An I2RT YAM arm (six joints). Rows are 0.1 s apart.
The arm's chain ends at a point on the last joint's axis. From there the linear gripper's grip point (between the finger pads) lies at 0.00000 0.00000 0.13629 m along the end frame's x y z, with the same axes.
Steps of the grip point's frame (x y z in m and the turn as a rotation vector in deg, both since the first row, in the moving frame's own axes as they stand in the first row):
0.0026 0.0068 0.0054 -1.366 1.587 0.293
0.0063 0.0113 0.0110 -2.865 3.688 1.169
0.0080 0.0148 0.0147 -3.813 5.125 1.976
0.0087 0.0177 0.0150 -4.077 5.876 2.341
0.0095 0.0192 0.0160 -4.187 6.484 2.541
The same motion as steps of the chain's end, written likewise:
-0.0012 0.0035 0.0055 -1.366 1.587 0.293
-0.0024 0.0044 0.0115 -2.865 3.688 1.169
-0.0040 0.0055 0.0155 -3.813 5.125 1.976
-0.0050 0.0077 0.0161 -4.077 5.876 2.341
-0.0057 0.0089 0.0172 -4.187 6.484 2.541

